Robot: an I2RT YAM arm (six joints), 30 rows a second.
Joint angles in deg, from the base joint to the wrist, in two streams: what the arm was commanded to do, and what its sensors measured. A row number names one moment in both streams.
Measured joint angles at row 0: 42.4 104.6 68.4 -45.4 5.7 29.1
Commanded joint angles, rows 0 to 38: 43.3 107.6 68.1 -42.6 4.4 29.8; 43.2 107.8 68.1 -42.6 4.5 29.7; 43.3 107.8 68.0 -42.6 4.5 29.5; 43.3 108.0 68.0 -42.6 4.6 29.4; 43.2 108.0 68.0 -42.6 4.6 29.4; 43.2 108.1 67.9 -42.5 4.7 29.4; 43.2 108.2 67.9 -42.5 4.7 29.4; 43.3 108.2 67.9 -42.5 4.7 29.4; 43.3 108.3 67.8 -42.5 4.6 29.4; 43.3 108.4 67.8 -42.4 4.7 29.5; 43.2 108.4 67.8 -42.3 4.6 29.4; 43.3 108.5 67.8 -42.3 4.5 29.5; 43.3 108.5 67.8 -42.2 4.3 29.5; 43.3 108.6 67.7 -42.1 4.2 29.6; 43.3 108.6 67.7 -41.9 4.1 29.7; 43.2 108.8 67.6 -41.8 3.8 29.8; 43.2 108.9 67.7 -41.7 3.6 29.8; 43.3 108.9 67.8 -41.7 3.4 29.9; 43.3 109.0 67.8 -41.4 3.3 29.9; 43.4 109.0 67.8 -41.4 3.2 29.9; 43.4 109.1 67.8 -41.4 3.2 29.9; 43.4 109.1 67.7 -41.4 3.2 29.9; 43.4 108.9 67.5 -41.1 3.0 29.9; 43.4 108.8 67.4 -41.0 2.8 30.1; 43.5 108.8 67.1 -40.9 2.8 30.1; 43.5 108.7 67.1 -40.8 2.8 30.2; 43.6 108.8 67.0 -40.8 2.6 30.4; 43.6 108.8 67.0 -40.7 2.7 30.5; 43.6 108.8 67.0 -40.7 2.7 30.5; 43.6 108.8 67.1 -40.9 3.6 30.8; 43.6 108.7 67.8 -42.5 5.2 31.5; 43.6 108.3 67.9 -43.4 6.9 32.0; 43.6 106.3 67.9 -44.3 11.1 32.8; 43.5 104.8 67.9 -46.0 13.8 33.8; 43.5 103.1 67.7 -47.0 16.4 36.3; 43.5 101.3 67.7 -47.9 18.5 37.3; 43.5 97.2 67.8 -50.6 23.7 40.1; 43.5 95.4 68.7 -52.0 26.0 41.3; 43.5 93.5 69.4 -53.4 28.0 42.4
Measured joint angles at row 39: 43.7 102.3 68.3 -48.4 15.4 36.5
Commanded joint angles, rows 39 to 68: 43.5 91.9 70.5 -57.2 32.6 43.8; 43.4 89.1 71.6 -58.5 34.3 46.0; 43.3 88.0 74.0 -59.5 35.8 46.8; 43.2 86.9 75.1 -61.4 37.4 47.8; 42.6 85.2 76.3 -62.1 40.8 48.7; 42.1 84.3 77.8 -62.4 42.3 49.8; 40.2 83.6 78.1 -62.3 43.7 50.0; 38.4 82.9 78.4 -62.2 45.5 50.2; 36.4 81.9 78.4 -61.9 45.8 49.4; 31.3 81.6 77.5 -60.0 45.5 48.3; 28.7 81.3 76.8 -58.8 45.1 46.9; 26.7 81.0 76.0 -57.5 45.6 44.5; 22.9 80.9 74.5 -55.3 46.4 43.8; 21.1 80.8 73.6 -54.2 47.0 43.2; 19.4 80.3 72.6 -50.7 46.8 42.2; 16.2 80.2 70.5 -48.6 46.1 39.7; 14.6 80.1 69.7 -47.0 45.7 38.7; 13.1 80.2 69.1 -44.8 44.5 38.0; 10.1 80.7 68.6 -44.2 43.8 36.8; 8.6 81.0 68.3 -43.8 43.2 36.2; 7.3 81.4 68.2 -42.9 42.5 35.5; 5.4 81.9 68.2 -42.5 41.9 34.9; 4.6 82.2 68.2 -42.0 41.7 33.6; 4.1 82.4 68.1 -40.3 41.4 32.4; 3.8 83.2 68.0 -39.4 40.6 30.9; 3.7 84.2 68.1 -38.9 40.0 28.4; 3.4 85.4 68.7 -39.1 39.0 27.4; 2.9 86.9 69.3 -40.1 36.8 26.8; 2.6 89.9 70.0 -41.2 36.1 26.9; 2.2 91.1 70.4 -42.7 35.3 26.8
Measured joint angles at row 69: 2.9 86.8 68.8 -41.9 39.2 30.4
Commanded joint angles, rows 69 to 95: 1.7 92.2 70.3 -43.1 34.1 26.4; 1.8 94.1 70.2 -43.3 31.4 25.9; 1.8 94.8 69.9 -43.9 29.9 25.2; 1.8 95.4 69.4 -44.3 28.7 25.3; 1.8 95.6 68.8 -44.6 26.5 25.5; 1.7 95.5 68.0 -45.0 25.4 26.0; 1.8 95.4 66.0 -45.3 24.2 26.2; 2.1 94.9 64.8 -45.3 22.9 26.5; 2.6 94.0 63.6 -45.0 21.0 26.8; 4.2 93.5 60.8 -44.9 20.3 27.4; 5.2 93.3 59.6 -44.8 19.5 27.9; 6.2 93.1 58.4 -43.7 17.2 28.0; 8.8 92.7 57.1 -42.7 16.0 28.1; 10.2 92.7 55.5 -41.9 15.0 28.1; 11.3 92.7 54.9 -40.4 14.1 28.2; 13.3 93.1 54.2 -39.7 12.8 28.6; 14.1 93.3 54.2 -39.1 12.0 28.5; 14.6 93.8 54.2 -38.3 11.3 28.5; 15.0 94.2 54.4 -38.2 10.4 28.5; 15.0 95.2 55.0 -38.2 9.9 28.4; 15.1 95.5 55.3 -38.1 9.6 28.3; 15.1 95.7 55.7 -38.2 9.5 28.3; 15.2 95.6 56.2 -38.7 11.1 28.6; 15.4 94.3 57.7 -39.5 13.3 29.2; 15.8 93.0 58.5 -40.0 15.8 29.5; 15.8 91.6 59.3 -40.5 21.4 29.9; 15.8 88.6 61.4 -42.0 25.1 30.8
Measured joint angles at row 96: 14.8 94.3 57.2 -41.0 18.0 28.4
